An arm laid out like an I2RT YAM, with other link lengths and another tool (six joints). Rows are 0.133 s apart.
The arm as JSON. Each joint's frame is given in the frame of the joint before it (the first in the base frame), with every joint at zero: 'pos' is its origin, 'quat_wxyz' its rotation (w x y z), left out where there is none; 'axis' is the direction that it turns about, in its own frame. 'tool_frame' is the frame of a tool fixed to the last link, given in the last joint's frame.
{
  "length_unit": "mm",
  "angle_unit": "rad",
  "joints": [
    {
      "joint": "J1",
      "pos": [
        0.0,
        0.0,
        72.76
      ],
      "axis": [
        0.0,
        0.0,
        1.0
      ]
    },
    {
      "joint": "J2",
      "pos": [
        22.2,
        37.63,
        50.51
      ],
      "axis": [
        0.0,
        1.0,
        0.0
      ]
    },
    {
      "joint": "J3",
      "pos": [
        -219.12,
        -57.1,
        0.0
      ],
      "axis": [
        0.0,
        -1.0,
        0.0
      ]
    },
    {
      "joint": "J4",
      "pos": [
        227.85,
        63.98,
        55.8
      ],
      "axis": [
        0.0,
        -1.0,
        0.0
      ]
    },
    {
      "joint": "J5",
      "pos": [
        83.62,
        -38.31,
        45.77
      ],
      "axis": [
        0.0,
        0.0,
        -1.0
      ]
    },
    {
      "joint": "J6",
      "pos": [
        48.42,
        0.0,
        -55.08
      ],
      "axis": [
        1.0,
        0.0,
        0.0
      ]
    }
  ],
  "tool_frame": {
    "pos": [
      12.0,
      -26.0,
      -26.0
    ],
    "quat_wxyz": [
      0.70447,
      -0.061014,
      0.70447,
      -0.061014
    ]
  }
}
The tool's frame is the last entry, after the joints.
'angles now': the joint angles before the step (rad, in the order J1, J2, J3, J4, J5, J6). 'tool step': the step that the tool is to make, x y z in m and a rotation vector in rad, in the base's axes. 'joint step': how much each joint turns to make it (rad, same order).
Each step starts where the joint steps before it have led.
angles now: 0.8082, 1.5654, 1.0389, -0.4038, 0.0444, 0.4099
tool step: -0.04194, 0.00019, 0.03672, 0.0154, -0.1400, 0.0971
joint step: 0.1396, -0.2270, -0.0755, -0.0473, 0.1022, -0.0301
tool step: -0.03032, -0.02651, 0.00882, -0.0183, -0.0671, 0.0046
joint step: 0.0622, -0.2110, -0.1213, -0.0668, 0.0874, -0.0034
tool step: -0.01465, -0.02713, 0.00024, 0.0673, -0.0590, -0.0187
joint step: -0.0046, -0.2235, -0.1411, 0.0062, 0.0198, -0.0005
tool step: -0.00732, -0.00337, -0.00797, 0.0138, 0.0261, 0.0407
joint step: 0.0103, -0.0446, -0.0477, 0.0004, -0.0423, 0.0023
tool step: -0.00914, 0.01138, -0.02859, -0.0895, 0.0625, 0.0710
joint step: 0.0672, 0.1114, -0.0404, 0.0422, -0.0095, 0.0042
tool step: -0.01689, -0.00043, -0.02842, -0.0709, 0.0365, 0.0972
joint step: 0.0773, 0.0312, -0.0886, 0.0428, -0.0145, -0.0141
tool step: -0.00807, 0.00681, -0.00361, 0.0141, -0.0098, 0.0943
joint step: 0.0531, -0.0019, -0.0225, 0.0435, -0.0229, -0.0350
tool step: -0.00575, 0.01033, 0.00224, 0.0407, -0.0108, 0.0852
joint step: 0.0424, 0.0008, -0.0015, 0.0488, -0.0305, -0.0306
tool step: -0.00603, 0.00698, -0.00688, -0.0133, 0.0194, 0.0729
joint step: 0.0319, 0.0469, -0.0011, 0.0321, -0.0382, -0.0210
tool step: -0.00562, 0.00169, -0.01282, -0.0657, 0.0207, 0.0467
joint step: 0.0275, 0.0745, 0.0000, 0.0068, -0.0141, -0.0133
